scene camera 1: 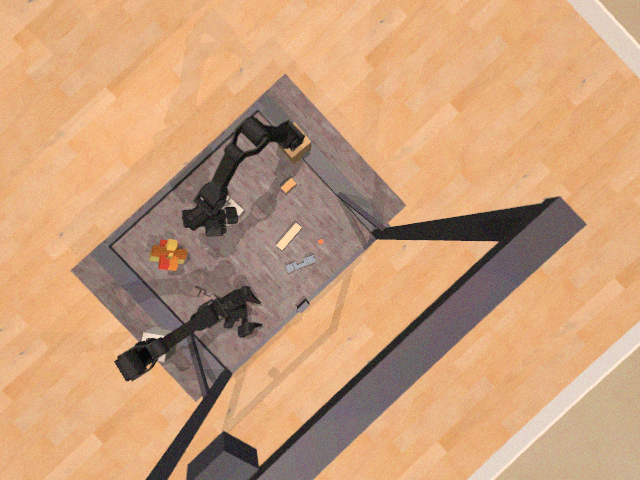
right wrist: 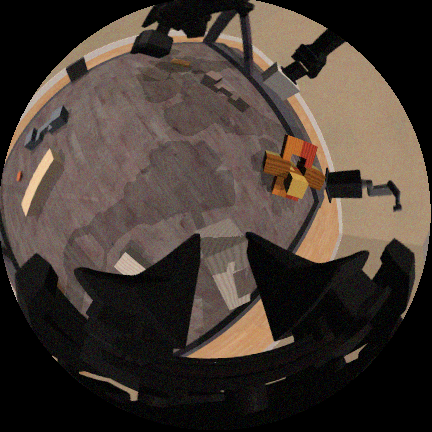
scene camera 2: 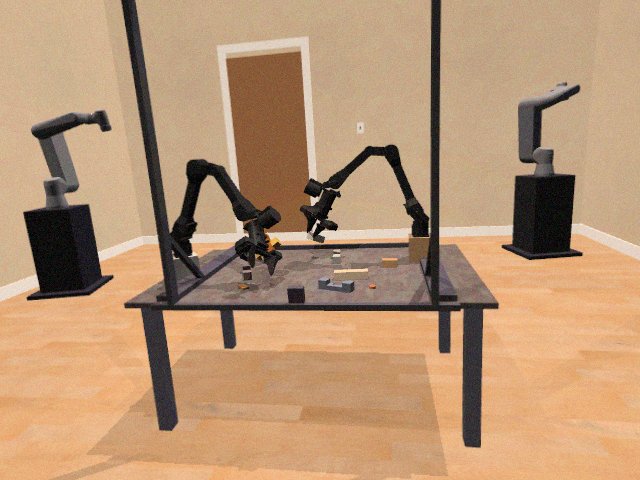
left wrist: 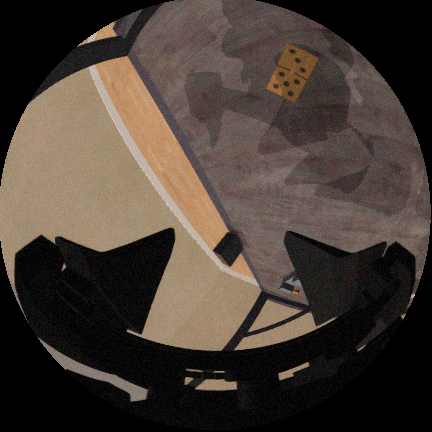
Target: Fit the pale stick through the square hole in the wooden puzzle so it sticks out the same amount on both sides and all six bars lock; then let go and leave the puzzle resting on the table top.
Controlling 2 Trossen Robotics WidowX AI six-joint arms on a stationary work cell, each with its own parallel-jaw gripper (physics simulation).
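Places are measured from the left arm's base along level axes (x ahead, y left, z up), in centimetres.
Pixels of known places: left gripper, between the fingertips: (scene camera 1: 261,314) (scene camera 2: 262,271) (left wrist: 232,235); right gripper, between the fingertips: (right wrist: 222,238) (scene camera 2: 310,235); left arm's base, origin of its link: (right wrist: 287,74); right arm's base, origin of its link: (scene camera 1: 293,140) (scene camera 2: 420,235).
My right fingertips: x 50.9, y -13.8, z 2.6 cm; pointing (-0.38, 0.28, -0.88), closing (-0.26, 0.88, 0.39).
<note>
Ahead of a thing's pixels: the offset from my right fingertips to its middle.
The pale cream stick {dx +0.9, dy -30.2, dz -10.5 cm} (scene camera 1: 288,236) (scene camera 2: 350,273) (right wrist: 39,182) is plain and lies flat on the table. The puzzle (scene camera 1: 178,254) (right wrist: 296,184) of orange, red, yellow and brown bars rests on the table, with a square hole showing; the left arm mostly hides it in scene camera 2. My left gripper (scene camera 1: 256,311) (scene camera 2: 261,267) (left wrist: 232,235) is open and empty above the table's front left part. My right gripper (scene camera 1: 225,223) (right wrist: 222,238) is above the table, away from the stick, shut on a pale grey notched bar {dx +4.4, dy +3.4, dz -2.2 cm} (scene camera 2: 316,238) (right wrist: 231,290).
A blue-grey notched bar {dx -9.6, dy -36.8, dz -10.5 cm} (scene camera 1: 300,264) (right wrist: 46,127) lies beside the stick. A dark block {dx -26.6, dy -40.9, dz -8.9 cm} (scene camera 1: 302,304) (left wrist: 228,248) stands at the front edge. An orange domino {dx -35.8, dy -14.6, dz -11.6 cm} (left wrist: 293,73), a brown notched bar {dx -29.6, dy -0.5, dz -10.5 cm} (right wrist: 225,90), an orange block {dx +21.8, dy -26.3, dz -10.5 cm} (scene camera 1: 288,185) and a whitish block {dx +10.3, dy -3.7, dz -10.5 cm} (right wrist: 129,262) also lie there.
</note>
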